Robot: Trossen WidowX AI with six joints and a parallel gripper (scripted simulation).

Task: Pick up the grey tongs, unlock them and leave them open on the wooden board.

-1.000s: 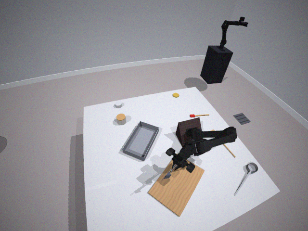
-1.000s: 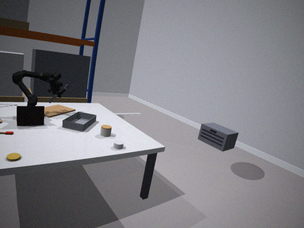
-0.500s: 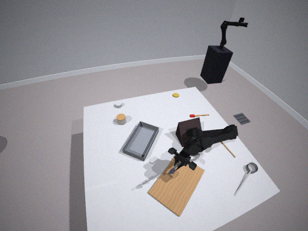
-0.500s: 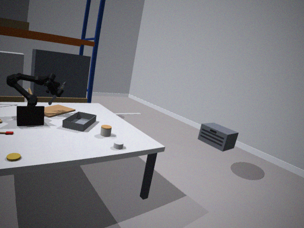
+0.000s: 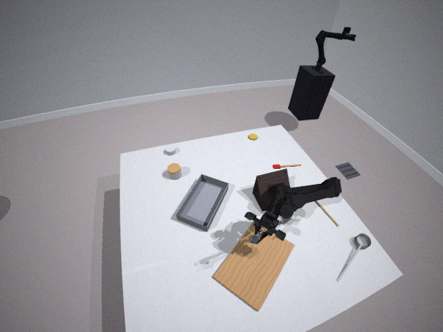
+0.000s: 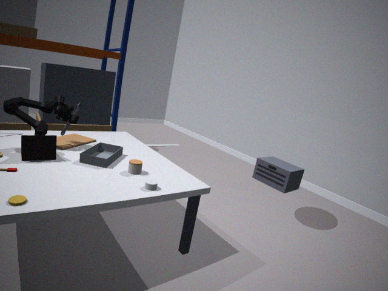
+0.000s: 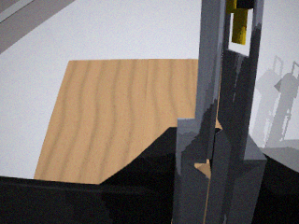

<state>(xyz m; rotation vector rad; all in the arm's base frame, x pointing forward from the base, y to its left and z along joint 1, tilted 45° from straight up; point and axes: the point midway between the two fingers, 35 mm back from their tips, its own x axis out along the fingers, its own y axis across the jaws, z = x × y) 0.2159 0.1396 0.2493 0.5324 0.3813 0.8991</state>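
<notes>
Right now my gripper tip is 2 cm past the wooden board, 3 cm to the right of it and 15 cm above it. From my gripper tip the other things lie so: grey roasting tin (16 cm ahead, 34 cm to the right, 13 cm below); then yellow disc (32 cm behind, 86 cm to the right, 15 cm below); then red spatula (42 cm behind, 52 cm to the right, 15 cm below).
</notes>
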